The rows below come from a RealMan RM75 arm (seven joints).
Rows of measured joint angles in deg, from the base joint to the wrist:
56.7 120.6 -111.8 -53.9 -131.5 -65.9 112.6
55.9 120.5 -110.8 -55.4 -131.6 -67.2 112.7
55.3 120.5 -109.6 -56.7 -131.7 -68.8 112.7
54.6 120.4 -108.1 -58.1 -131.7 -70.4 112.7
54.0 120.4 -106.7 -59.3 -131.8 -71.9 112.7
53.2 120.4 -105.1 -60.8 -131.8 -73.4 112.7
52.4 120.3 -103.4 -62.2 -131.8 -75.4 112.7
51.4 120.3 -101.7 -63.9 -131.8 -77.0 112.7
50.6 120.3 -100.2 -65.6 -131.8 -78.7 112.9
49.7 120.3 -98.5 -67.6 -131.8 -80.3 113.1
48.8 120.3 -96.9 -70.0 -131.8 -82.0 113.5
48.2 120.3 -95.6 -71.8 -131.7 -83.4 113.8
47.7 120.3 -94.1 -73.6 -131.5 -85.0 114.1
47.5 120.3 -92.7 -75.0 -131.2 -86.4 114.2
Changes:
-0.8 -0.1 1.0 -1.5 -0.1 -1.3 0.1
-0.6 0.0 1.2 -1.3 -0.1 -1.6 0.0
-0.7 -0.1 1.5 -1.4 0.0 -1.6 0.0
-0.6 0.0 1.4 -1.2 -0.1 -1.5 0.0
-0.8 0.0 1.6 -1.5 0.0 -1.5 0.0
-0.8 -0.1 1.7 -1.4 0.0 -2.0 0.0
-1.0 0.0 1.7 -1.7 0.0 -1.6 0.0
-0.8 0.0 1.5 -1.7 0.0 -1.7 0.2
-0.9 0.0 1.7 -2.0 0.0 -1.6 0.2
-0.9 0.0 1.6 -2.4 0.0 -1.7 0.4
-0.6 0.0 1.3 -1.8 0.1 -1.4 0.3
-0.5 0.0 1.5 -1.8 0.2 -1.6 0.3
-0.2 0.0 1.4 -1.4 0.3 -1.4 0.1

